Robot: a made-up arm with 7 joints. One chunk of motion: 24 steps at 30 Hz.
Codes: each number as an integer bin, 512 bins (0 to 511) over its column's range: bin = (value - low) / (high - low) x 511, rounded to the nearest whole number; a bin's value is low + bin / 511 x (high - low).
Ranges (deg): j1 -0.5..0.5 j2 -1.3..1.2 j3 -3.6..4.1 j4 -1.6..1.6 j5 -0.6..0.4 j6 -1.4..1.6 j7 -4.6..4
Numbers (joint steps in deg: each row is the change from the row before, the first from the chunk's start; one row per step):
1: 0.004 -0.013 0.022 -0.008 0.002 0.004 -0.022
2: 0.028 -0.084 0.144 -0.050 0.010 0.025 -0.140
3: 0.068 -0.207 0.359 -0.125 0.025 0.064 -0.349
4: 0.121 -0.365 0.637 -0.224 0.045 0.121 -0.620
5: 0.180 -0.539 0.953 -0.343 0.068 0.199 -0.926
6: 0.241 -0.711 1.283 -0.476 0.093 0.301 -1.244
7: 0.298 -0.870 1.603 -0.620 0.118 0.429 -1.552
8: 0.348 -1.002 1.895 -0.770 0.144 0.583 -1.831
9: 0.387 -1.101 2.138 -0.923 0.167 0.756 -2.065
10: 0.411 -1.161 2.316 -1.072 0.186 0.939 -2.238
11: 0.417 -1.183 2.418 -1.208 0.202 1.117 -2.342
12: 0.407 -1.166 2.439 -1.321 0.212 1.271 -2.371
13: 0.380 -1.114 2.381 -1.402 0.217 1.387 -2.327
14: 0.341 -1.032 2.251 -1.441 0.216 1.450 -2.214
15: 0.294 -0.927 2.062 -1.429 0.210 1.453 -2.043
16: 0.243 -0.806 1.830 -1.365 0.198 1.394 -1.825
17: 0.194 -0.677 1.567 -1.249 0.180 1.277 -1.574
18: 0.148 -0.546 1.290 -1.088 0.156 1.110 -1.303
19: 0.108 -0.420 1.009 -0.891 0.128 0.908 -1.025
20: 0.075 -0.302 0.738 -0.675 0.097 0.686 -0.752
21: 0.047 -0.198 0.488 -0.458 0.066 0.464 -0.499
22: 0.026 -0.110 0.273 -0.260 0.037 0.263 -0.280
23: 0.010 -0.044 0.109 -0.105 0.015 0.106 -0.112
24: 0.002 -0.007 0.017 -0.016 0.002 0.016 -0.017
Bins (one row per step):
1: 258 263 240 254 308 239 272
2: 270 249 248 248 312 243 265
3: 290 223 263 236 319 249 253
4: 317 191 281 220 330 259 236
5: 347 156 302 201 341 272 218
6: 379 120 324 179 354 290 199
7: 408 88 345 156 367 312 181
8: 433 61 365 133 380 338 165
9: 453 41 381 108 392 367 151
10: 466 28 393 84 402 398 140
11: 469 24 399 63 410 429 134
12: 463 27 401 45 415 455 132
13: 450 38 397 32 417 475 135
14: 430 55 388 25 417 485 142
15: 406 76 376 27 414 486 152
16: 380 101 360 38 408 476 165
17: 355 127 343 56 399 456 180
18: 331 154 325 82 386 428 196
19: 311 180 306 113 372 393 212
20: 294 204 288 148 356 355 229
21: 280 225 271 182 340 318 244
22: 269 243 257 214 326 283 257
23: 261 257 246 239 314 257 267
24: 257 264 240 253 308 241 272

